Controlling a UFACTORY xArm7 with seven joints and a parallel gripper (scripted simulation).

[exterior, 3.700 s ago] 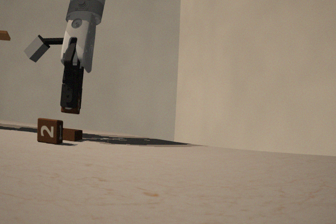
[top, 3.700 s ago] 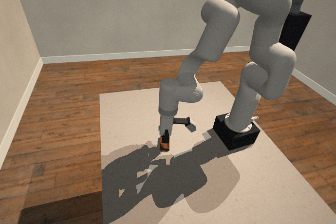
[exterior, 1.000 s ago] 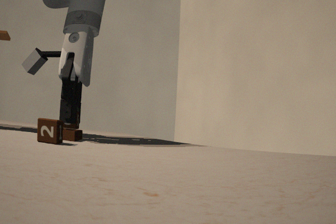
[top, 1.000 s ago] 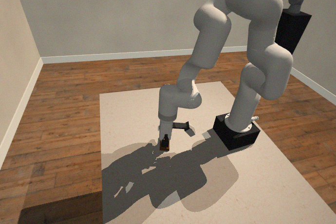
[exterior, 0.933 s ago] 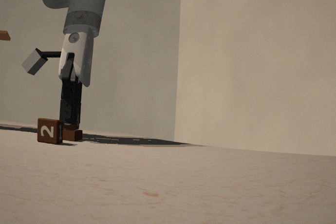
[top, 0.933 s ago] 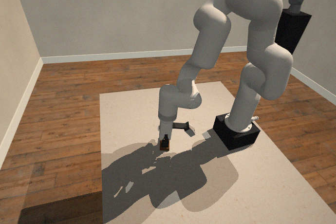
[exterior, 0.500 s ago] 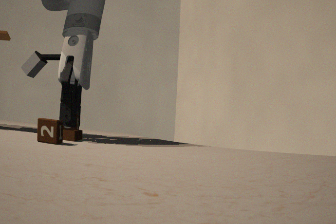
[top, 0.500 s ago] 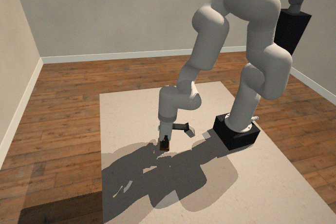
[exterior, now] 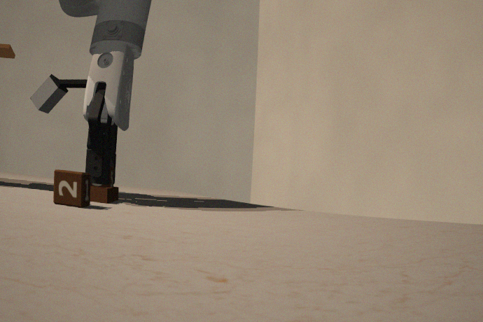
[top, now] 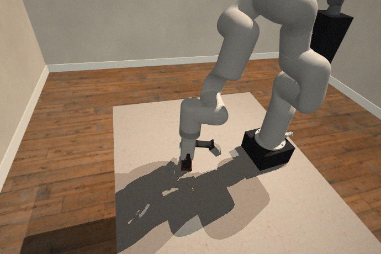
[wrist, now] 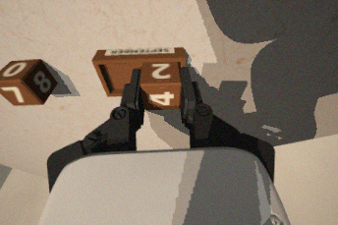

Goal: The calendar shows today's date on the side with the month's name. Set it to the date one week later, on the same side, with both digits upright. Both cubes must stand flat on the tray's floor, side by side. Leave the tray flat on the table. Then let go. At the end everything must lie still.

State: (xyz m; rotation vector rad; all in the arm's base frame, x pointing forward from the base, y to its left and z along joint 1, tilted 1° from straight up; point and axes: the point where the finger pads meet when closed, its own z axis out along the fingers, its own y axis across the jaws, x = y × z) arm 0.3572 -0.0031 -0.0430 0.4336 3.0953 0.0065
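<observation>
Now: hand 1 cm past the brown calendar tray, 2 cm to the left of it and 3 cm above it.
</observation>
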